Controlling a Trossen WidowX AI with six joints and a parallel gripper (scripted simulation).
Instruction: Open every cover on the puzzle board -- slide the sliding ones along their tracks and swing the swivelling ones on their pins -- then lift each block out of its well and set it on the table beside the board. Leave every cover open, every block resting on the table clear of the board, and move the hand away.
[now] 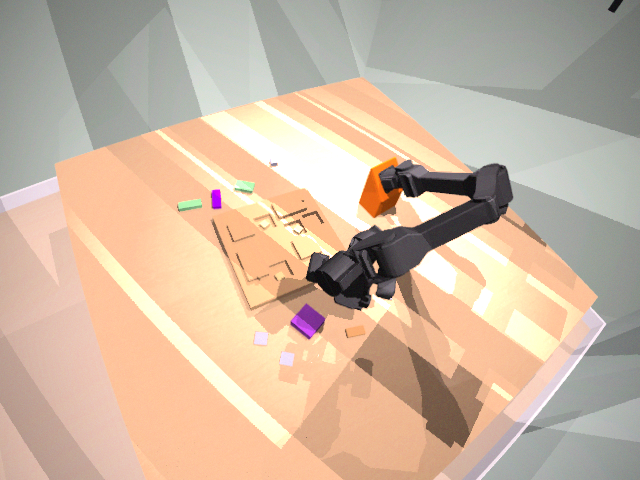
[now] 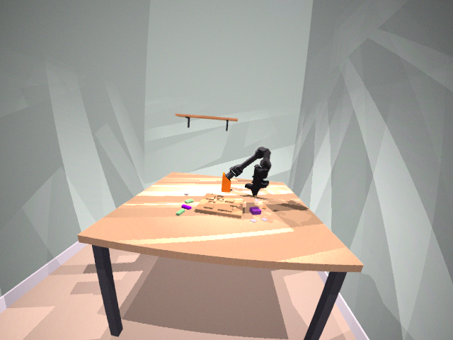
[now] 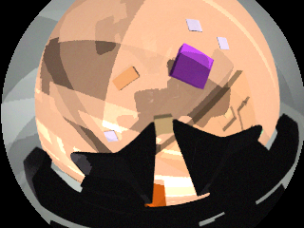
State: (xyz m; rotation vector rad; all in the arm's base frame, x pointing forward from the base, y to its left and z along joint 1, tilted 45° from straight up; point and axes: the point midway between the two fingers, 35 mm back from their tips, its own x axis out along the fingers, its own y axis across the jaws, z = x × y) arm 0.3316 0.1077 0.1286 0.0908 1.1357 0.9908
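Right now my gripper tip is 250 mm to the left of the tan puzzle board and 60 mm above it. Round my gripper tip: orange block (10 mm ahead, 80 mm to the left, 80 mm below); then purple block (60 mm ahead, 470 mm to the right, 70 mm below); then mint-green block (140 mm ahead, 490 mm to the right, 70 mm below).
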